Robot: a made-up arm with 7 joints.
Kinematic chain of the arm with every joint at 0, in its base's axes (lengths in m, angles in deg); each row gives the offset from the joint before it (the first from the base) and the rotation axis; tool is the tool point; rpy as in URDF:
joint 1: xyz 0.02 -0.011 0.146 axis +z
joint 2: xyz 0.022 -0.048 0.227 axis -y
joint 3: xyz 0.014 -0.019 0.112 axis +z
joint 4: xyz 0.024 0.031 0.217 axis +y
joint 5: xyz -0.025 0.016 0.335 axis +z
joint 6: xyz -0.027 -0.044 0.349 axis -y
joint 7: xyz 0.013 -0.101 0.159 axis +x
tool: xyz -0.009 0.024 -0.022 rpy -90 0 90
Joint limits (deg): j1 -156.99..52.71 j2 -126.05..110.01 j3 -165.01..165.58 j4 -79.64..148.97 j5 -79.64..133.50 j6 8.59..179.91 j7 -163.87..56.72
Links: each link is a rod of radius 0.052 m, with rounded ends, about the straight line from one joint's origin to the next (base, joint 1, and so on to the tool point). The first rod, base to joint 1, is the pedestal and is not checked.
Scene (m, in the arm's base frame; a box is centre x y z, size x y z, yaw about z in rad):
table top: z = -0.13
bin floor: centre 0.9 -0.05 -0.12 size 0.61 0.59 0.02 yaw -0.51
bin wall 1: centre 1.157 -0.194 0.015 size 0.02 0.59 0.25 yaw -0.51
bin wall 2: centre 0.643 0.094 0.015 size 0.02 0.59 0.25 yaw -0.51
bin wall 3: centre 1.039 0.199 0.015 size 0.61 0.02 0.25 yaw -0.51
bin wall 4: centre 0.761 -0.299 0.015 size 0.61 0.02 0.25 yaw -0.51
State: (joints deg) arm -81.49 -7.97 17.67 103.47 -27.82 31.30 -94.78
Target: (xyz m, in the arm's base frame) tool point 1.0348 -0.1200 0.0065
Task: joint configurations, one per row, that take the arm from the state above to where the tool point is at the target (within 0.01 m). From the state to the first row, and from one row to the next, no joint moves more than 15 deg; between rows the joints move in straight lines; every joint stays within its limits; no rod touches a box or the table.
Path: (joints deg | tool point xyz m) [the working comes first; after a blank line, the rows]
Joints at the target: -18.06 -68.90 25.34 71.02 -38.34 23.25 -108.02
Straight joint move there: touches bin wall 1, bin wall 4.

1: -67.93 -16.51 22.01 98.51 -30.22 30.50 -97.01 | 0.5536 -0.7893 0.5225
2: -54.36 -25.05 26.35 93.55 -32.62 29.71 -99.24 | 0.7807 -0.6183 0.4680
3: -40.80 -33.59 30.69 88.60 -35.03 28.91 -101.46 | 0.9453 -0.3870 0.4155
4: -27.23 -42.13 35.03 83.64 -37.43 28.11 -103.69 | 1.0348 -0.1199 0.3655
5: -22.65 -55.51 30.18 77.33 -37.88 25.68 -105.86 | 1.0519 -0.1272 0.1911
6: -18.06 -68.90 25.34 71.02 -38.34 23.25 -108.02 | 1.0348 -0.1199 0.0066

